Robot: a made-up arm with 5 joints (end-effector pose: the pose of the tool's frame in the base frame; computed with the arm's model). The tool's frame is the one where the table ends.
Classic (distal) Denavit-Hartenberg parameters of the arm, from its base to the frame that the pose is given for. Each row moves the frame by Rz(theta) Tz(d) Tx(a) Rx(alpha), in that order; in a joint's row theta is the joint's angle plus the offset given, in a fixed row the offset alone. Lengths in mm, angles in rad.
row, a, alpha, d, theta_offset
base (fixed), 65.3, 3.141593, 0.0, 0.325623
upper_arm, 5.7, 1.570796, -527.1, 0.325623
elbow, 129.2, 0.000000, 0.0, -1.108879
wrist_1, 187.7, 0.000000, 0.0, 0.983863
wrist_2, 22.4, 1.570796, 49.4, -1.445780
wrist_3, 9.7, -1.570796, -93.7, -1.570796
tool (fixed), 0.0, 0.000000, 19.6, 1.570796
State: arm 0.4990 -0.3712 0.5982 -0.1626 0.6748
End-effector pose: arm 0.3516 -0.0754 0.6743 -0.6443 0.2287 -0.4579
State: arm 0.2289 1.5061 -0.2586 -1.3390 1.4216
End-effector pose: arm 0.3657 0.0192 0.3513 -1.4244 0.0875 -0.2538
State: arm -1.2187 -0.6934 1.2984 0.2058 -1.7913
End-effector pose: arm 0.1050 0.2323 0.5042 1.0170 1.3935 0.1735
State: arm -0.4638 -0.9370 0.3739 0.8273 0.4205
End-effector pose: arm 0.2133 0.1509 0.7794 -0.4718 0.1590 0.5098
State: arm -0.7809 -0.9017 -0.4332 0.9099 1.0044
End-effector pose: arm 0.0474 0.0921 0.9066 -0.7736 -0.7424 0.4925
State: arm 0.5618 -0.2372 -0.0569 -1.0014 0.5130
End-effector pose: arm 0.2486 -0.0369 0.8316 -0.7938 -1.1248 -0.8044
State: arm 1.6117 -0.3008 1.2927 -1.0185 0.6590
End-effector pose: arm 0.1057 -0.2215 0.5579 -0.5292 0.5100 -1.5561
